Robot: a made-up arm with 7 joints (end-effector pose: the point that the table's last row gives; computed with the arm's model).
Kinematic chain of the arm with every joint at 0, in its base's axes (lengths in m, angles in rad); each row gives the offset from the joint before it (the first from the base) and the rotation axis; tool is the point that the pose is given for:
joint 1: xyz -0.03 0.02 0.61 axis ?
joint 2: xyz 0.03 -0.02 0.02 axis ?
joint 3: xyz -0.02 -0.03 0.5 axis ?
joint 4: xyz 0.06 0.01 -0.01 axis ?
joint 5: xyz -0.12 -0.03 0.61 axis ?
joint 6: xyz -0.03 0 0 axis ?
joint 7: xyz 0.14 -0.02 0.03 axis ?
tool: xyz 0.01 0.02 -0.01
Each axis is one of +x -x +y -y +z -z.
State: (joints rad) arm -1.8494 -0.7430 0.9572 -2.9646 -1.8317 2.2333 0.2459
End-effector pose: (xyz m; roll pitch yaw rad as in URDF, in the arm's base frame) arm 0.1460 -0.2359 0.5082 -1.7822 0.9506 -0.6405
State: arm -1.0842 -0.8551 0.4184 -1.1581 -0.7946 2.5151 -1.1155
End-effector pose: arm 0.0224 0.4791 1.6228 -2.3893 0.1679 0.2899
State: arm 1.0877 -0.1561 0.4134 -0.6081 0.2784 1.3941 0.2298
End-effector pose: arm -0.0142 0.2156 1.8672 0.3870 -0.8698 1.3024
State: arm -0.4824 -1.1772 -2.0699 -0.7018 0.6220 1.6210 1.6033
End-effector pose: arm -1.2513 0.2074 0.8022 -1.4614 1.5458 0.1794
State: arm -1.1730 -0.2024 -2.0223 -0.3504 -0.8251 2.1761 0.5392
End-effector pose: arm -0.2784 0.1537 1.8549 2.0203 -1.1849 0.3769
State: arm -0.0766 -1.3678 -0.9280 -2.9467 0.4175 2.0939 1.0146
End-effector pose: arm 0.1867 -0.4445 0.7543 1.1399 0.9181 -1.1021
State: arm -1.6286 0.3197 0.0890 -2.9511 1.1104 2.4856 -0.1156
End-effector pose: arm -0.2271 -0.3053 0.3754 -0.0326 0.7434 -2.5851
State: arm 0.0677 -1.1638 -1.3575 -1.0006 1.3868 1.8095 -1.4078
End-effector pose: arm -0.8564 -0.6951 1.0313 -3.0289 -0.4233 2.7355
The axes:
joint 1: +z
joint 2: +y
joint 3: +z
joint 4: -y
joint 5: +z
joint 6: -y
joint 7: -z

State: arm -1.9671 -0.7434 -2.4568 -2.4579 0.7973 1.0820 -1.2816
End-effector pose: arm -0.2892 0.4896 0.2883 2.2967 -0.1357 2.6268
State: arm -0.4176 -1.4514 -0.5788 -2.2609 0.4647 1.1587 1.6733
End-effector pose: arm -0.2021 -0.4199 1.1844 0.5484 0.9273 -1.7155
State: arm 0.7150 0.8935 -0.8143 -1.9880 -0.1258 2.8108 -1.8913
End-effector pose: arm 0.8975 0.0257 0.5590 0.2070 0.6238 2.2409
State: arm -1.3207 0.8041 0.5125 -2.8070 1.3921 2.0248 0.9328
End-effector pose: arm 0.0527 -0.1595 0.2082 -1.5632 0.3370 2.5194
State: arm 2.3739 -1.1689 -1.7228 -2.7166 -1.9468 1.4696 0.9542
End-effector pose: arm 0.2353 0.5116 0.4948 -0.6640 -0.0118 1.0300
